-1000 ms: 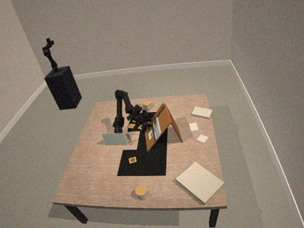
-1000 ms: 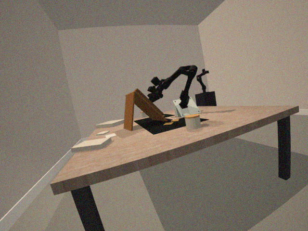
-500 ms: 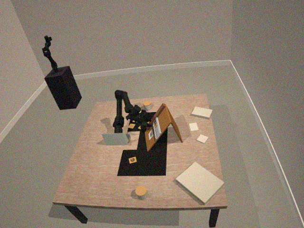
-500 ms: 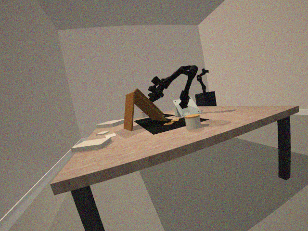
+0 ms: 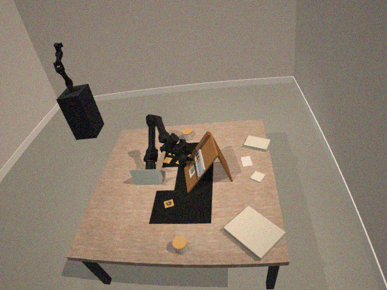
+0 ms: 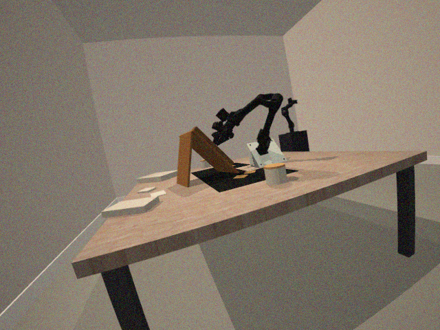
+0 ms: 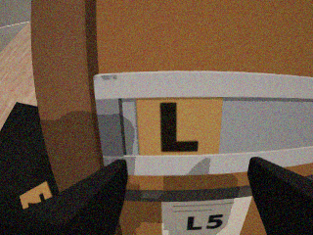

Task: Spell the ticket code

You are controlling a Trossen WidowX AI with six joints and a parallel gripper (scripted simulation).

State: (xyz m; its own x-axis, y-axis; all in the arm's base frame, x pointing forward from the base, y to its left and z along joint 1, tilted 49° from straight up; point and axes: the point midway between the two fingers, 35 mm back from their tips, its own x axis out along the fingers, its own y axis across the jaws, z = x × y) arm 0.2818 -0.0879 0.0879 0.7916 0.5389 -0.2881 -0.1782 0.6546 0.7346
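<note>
My gripper tip is 17 cm above the orange tile, 15 cm to the right of it and 13 cm past it. Round my gripper tip: white ticket: 10 cm below, 3 cm to the right, 2 cm behind; black mat: 18 cm below, 11 cm behind, 2 cm to the right.
</note>
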